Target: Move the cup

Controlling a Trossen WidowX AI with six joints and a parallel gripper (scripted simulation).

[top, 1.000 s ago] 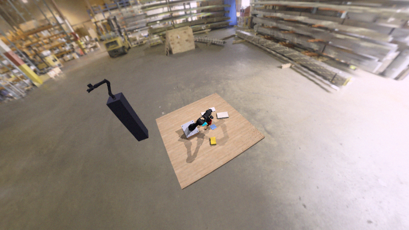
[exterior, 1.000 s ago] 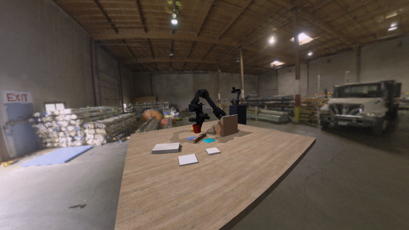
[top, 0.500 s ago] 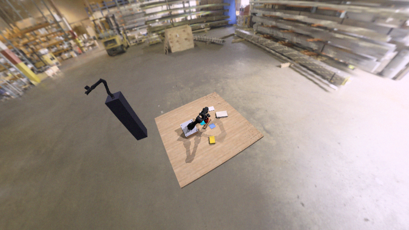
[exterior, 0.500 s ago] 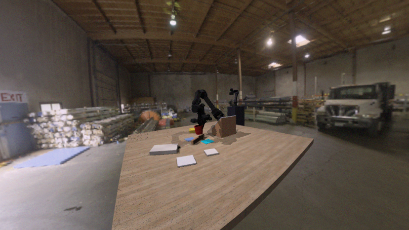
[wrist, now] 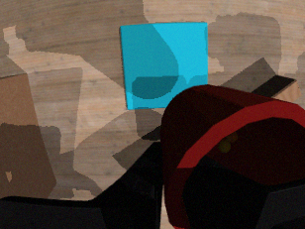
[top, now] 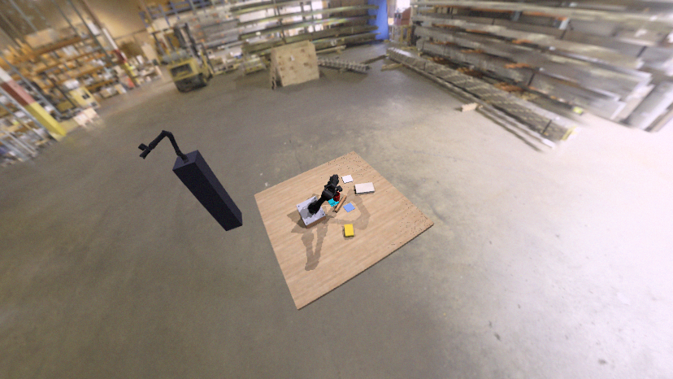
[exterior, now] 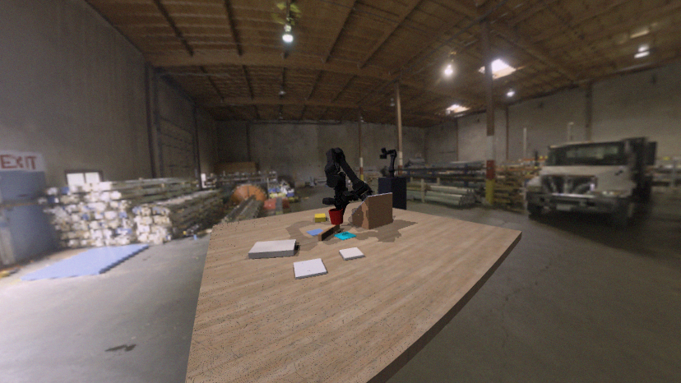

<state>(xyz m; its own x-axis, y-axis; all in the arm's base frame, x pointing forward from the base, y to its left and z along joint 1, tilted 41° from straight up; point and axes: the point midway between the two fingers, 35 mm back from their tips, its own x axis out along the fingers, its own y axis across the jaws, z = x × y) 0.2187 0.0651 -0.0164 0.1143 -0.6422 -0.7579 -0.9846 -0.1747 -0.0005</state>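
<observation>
The yellowish marble lies 5 cm ahead of my gripper tip, 1 cm to the right of it and 2 cm below it. Also, from my gripper tip: wooden bar 6 cm ahead, 3 cm to the right, 9 cm below; red cup 3 cm ahead; cyan pad 4 cm to the left, 10 cm below.
</observation>
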